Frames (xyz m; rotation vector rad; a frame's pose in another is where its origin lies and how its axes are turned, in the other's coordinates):
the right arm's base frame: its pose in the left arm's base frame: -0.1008 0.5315 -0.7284 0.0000 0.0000 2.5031
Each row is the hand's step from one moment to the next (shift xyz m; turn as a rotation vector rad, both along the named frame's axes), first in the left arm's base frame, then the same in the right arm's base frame.
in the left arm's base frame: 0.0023 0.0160 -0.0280 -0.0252 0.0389 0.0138
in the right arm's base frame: 0.0077 -0.0142 -0.0280 0.0434 -0.0162 0.0138
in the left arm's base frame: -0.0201 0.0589 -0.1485 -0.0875 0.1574 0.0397
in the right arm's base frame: 0.0512 -0.0353 -0.1485 0.1641 -0.0742 0.0397
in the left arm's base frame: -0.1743 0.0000 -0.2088 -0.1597 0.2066 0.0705
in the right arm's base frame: 0.1400 0.1039 -0.2088 0.2514 -0.0707 0.0705
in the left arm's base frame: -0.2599 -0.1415 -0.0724 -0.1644 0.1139 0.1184
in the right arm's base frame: 0.1244 0.2685 -0.0724 0.1999 0.0065 0.1184
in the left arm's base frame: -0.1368 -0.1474 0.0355 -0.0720 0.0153 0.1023
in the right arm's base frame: 0.0220 0.1999 0.0355 0.0669 0.0306 0.1023
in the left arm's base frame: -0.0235 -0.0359 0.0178 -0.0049 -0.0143 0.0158
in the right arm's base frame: -0.0025 0.0428 0.0178 -0.0046 0.0144 0.0158
